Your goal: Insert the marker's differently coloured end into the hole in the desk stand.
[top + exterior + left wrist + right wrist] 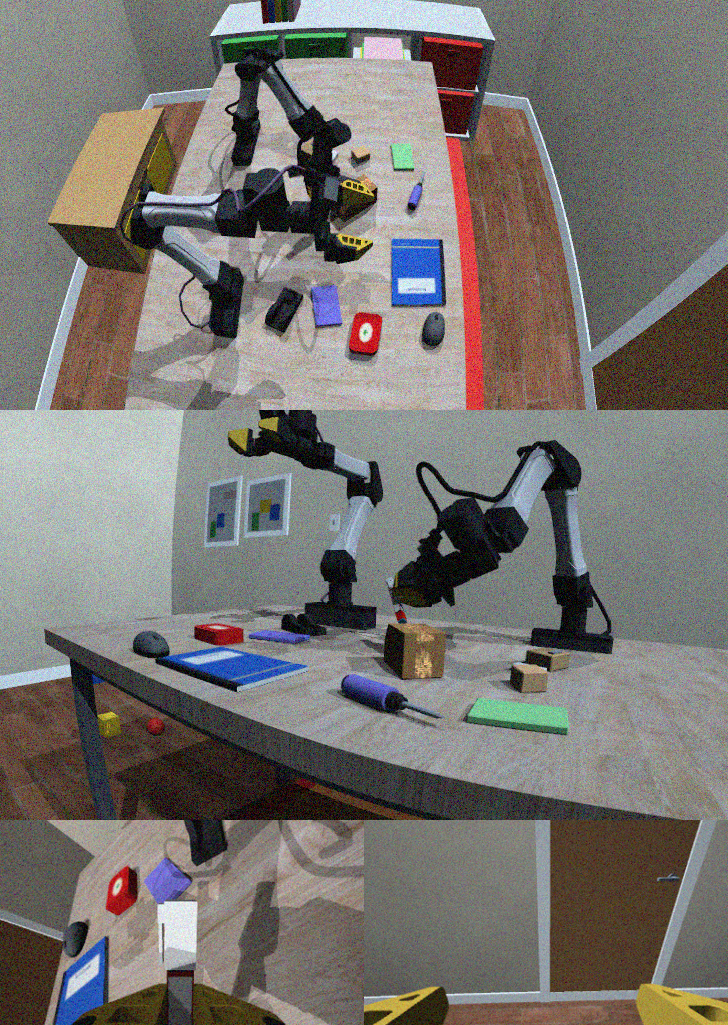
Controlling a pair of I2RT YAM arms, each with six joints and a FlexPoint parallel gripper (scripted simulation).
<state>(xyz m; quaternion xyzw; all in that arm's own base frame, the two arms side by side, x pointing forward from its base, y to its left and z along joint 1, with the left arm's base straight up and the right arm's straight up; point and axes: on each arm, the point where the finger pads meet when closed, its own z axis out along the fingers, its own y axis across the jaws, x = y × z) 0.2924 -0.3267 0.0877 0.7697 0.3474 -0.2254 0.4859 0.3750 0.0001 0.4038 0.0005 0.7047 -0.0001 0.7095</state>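
The brown block-shaped stand lies 90 mm ahead of my left hand, 80 mm below it and 60 mm to the left of it. Also, from my left hand: marker: 10 mm below, 10 mm ahead; purple pad: 270 mm to the right, 110 mm below, 10 mm ahead; purple screwdriver: 290 mm ahead, 110 mm to the left, 100 mm below.
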